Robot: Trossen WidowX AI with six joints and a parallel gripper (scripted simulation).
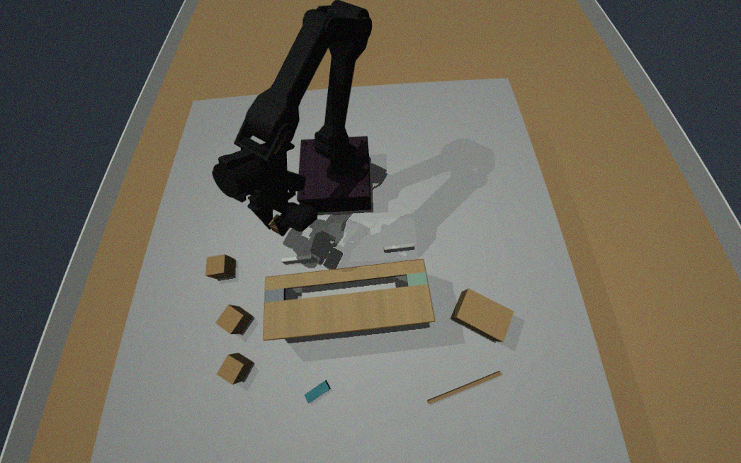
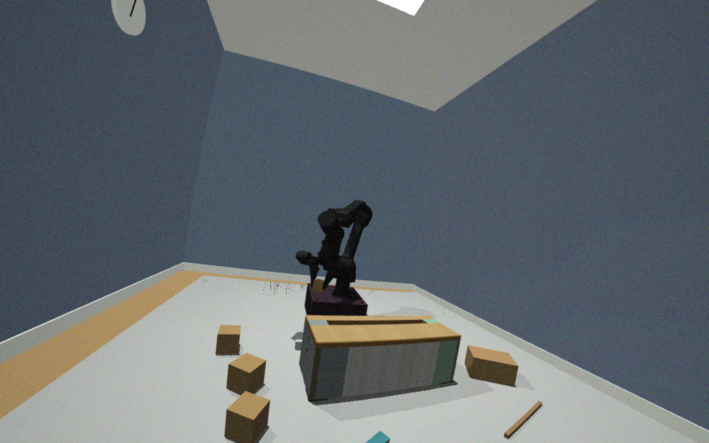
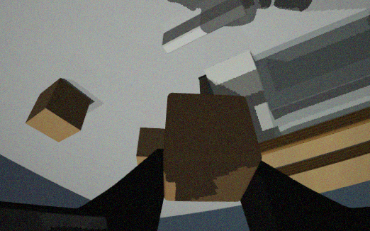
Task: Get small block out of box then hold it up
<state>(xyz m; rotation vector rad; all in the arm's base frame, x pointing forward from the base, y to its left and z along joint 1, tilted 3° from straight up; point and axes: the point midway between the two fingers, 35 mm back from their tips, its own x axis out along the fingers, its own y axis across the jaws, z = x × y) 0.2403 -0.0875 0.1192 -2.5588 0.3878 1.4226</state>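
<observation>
My gripper tip is now 20 mm past the small block and 10 mm to the right of it. The rest, counted from my gripper tip: tan block 520 mm to the left, 140 mm below, 100 mm ahead; then teal piece 340 mm ahead, 170 mm below, 140 mm to the left; then wooden box 180 mm to the left, 110 mm below, 80 mm ahead.
</observation>
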